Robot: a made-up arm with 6 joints.
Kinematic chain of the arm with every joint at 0, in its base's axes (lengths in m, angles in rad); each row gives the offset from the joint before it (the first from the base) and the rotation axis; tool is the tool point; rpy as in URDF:
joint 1: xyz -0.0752 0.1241 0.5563 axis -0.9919 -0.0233 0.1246
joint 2: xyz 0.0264 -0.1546 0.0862 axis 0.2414 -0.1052 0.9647
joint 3: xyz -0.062 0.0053 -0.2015 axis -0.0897 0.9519 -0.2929
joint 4: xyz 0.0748 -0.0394 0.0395 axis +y
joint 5: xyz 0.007 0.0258 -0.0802 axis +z
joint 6: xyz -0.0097 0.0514 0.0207 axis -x
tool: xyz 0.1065 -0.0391 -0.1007 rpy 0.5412 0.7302 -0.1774
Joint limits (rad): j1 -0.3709..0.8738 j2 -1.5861..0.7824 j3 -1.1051..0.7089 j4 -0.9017..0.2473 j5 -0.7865..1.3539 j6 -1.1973..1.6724
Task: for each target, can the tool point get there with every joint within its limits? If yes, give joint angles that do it. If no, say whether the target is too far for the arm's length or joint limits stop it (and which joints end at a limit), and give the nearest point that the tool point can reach.
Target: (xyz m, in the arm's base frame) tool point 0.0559 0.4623 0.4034
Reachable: no: joint limits stop it (at a limit: joint 1, joint 2, joint 4, joint 6) | nearest point 0.0219 0.2648 0.3944 | short by 0.201 m
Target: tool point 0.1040 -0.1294 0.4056
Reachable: yes | joints -0.2615 -0.9285 -0.2311 -0.6161 -0.2621 -0.9219
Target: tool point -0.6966 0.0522 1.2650
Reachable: no: too far | nearest point -0.1682 -0.0842 0.7741 | short by 0.734 m
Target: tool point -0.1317 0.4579 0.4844
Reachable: no: joint limits stop it (at a limit: joint 1, joint 2, joint 6) | nearest point -0.0606 0.2520 0.4448 | short by 0.221 m
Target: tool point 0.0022 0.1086 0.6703
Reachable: yes | joints 0.7306 0.4856 -0.7297 -0.6765 0.5939 1.0132
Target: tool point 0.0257 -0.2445 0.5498
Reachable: yes | joints 0.5964 -0.4102 0.2508 -0.3629 -0.5670 0.3326
